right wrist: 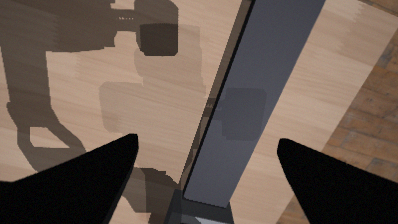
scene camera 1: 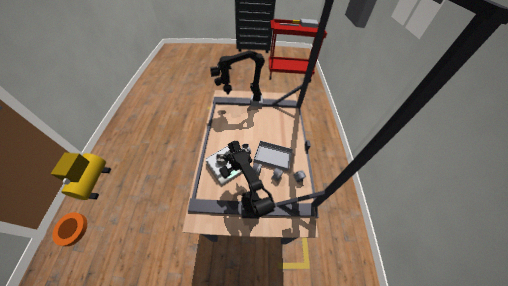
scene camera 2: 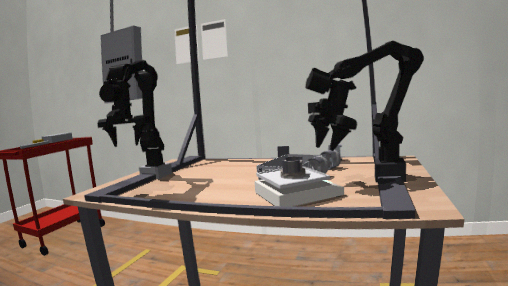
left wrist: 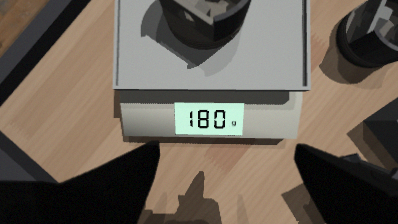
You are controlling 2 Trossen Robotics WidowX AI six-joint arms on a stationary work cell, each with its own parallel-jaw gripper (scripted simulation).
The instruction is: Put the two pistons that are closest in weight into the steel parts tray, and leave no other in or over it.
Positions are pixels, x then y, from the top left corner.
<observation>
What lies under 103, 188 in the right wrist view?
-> My right gripper.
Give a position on a white scale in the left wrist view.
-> At 223, 114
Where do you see a white scale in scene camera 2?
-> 297, 195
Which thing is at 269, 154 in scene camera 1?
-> A steel parts tray.
</observation>
